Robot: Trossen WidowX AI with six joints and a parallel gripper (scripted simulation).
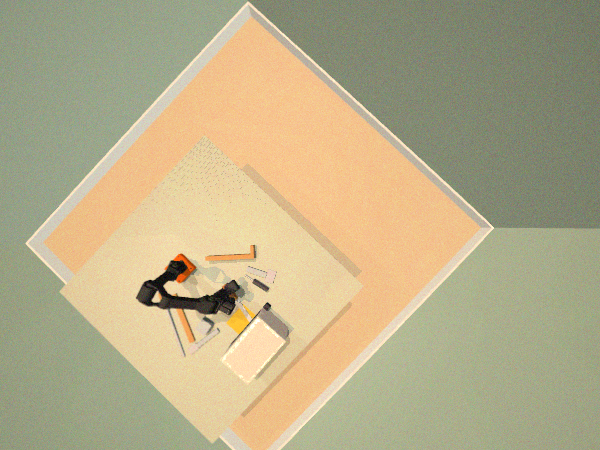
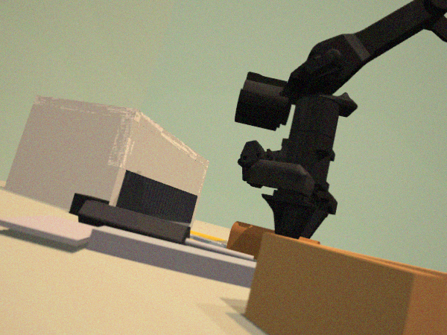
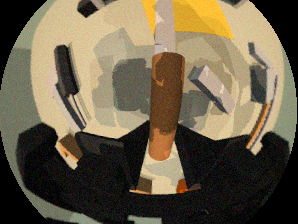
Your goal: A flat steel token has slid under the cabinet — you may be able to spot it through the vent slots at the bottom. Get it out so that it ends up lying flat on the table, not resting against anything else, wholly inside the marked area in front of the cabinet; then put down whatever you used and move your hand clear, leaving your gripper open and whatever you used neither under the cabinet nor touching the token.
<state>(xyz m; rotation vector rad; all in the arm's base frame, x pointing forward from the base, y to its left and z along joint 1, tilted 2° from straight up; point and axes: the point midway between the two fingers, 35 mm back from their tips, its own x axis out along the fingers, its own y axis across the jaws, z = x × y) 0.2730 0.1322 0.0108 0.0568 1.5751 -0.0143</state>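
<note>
Right now my gripper tip is 150 mm to the right of the dark screwdriver and 60 mm short of it. The rest, counted from my gripper tip: token 350 mm ahead, 50 mm to the right; then orange stick 320 mm to the right, 30 mm behind.
</note>
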